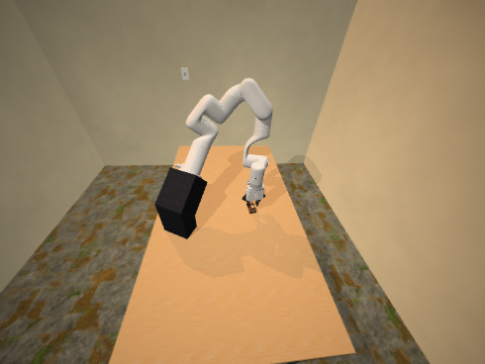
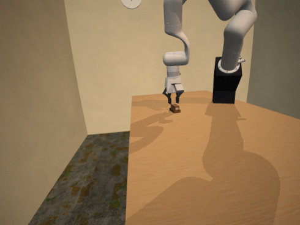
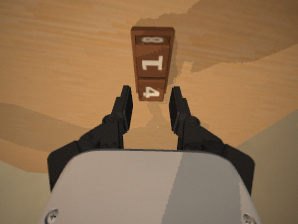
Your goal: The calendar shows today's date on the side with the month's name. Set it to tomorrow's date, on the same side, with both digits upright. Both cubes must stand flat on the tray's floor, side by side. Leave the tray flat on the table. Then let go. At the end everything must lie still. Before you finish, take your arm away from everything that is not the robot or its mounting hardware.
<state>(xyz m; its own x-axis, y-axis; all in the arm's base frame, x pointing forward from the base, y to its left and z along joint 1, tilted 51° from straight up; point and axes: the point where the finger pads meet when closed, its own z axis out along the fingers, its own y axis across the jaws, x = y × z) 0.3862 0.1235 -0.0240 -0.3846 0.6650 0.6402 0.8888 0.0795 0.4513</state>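
Now: the brown digit cube 4 cm below my hand.
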